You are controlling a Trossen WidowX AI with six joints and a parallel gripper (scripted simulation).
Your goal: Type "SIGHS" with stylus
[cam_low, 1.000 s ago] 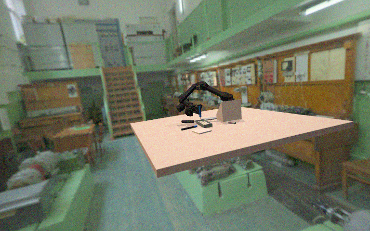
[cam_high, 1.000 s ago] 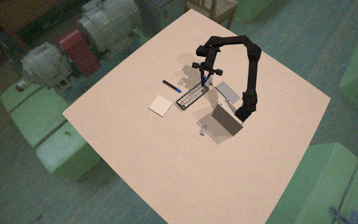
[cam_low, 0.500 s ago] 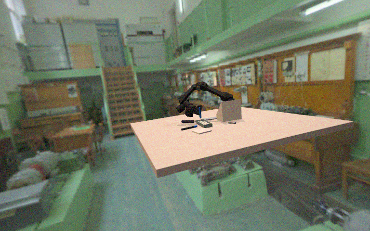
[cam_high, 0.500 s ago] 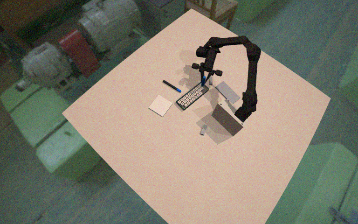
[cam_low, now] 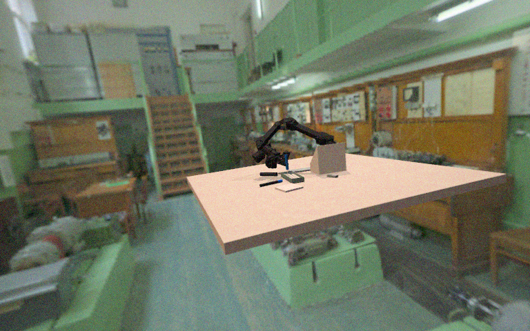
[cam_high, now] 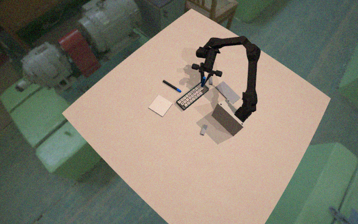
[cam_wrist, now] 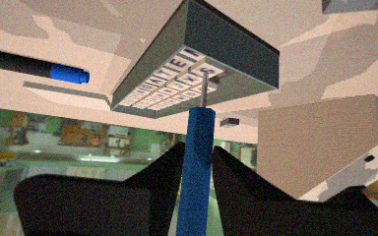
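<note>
Now: gripper tip 10 mm above the stylus. The rest, counted from my gripper tip: stylus tip: 50 mm below; grey plate: 130 mm behind, 110 mm to the right, 70 mm below; pen: 120 mm to the left, 120 mm ahead, 60 mm below.
</note>
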